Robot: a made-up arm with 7 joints.
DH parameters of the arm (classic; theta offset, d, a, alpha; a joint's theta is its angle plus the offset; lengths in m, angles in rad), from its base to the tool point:
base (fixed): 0.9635 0 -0.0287 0
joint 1: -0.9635 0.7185 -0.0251 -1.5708
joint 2: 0 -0.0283 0.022 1.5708
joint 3: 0 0.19 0.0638 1.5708
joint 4: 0 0.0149 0.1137 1.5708
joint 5: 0 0.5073 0.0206 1.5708
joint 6: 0 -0.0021 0.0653 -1.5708
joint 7: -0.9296 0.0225 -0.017 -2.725
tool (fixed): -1.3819 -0.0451 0 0
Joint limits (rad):
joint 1: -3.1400..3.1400
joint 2: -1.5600..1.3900
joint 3: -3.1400..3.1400
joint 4: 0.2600..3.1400
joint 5: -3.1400..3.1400
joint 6: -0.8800..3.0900
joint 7: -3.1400..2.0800
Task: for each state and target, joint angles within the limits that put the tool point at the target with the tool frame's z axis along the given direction. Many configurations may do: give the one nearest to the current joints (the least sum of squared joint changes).
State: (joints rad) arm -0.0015 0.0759 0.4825 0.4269 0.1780 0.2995 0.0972
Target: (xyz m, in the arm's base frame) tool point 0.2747 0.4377 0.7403 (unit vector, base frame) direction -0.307 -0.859 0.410
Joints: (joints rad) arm 0.3003 -0.3135 0.8515 0.6734 0.4096 -0.5033 0.1294
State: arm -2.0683 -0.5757 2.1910 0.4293 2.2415 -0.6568 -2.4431
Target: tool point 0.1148 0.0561 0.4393 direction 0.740 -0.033 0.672
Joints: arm -1.7985 -0.0181 2.2590 0.2600 3.1196 -0.8800 -2.5240
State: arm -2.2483 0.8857 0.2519 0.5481 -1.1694 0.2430 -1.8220
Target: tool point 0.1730 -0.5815 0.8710 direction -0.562 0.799 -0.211
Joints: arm -1.9681 0.0247 0.5982 1.2042 -1.2990 -0.6457 -2.1241
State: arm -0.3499 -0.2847 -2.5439 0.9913 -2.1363 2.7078 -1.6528
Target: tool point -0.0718 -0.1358 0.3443 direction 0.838 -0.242 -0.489
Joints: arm -0.3784 -0.9877 -2.6422 0.2600 -1.8099 2.8825 -1.7041
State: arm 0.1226 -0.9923 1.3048 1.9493 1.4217 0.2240 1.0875
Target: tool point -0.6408 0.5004 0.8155 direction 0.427 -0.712 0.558
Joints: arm -0.3251 -1.5600 1.4347 2.4484 0.9789 0.6760 1.1678
